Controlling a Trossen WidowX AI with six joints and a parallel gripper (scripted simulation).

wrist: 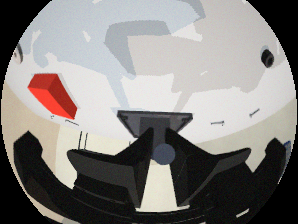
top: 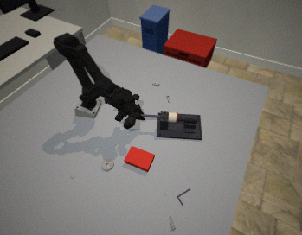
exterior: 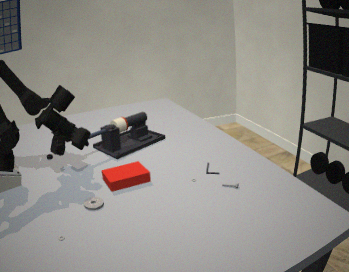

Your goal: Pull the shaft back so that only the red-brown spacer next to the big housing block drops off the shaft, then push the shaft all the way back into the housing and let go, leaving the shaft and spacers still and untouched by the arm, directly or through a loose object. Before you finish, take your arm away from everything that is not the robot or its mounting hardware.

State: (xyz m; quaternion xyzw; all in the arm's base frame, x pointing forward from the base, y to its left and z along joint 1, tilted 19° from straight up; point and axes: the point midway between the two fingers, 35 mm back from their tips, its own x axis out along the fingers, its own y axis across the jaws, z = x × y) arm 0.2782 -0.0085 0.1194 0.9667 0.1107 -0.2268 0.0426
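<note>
My gripper is now 90 mm short of the shaft and 20 mm to the right of it. Also, from my hand: red-brown spacer (180 mm ahead, 50 mm to the left); fixture (200 mm ahead, 50 mm to the left, 30 mm below); cream spacer (160 mm ahead, 40 mm to the left).
</note>
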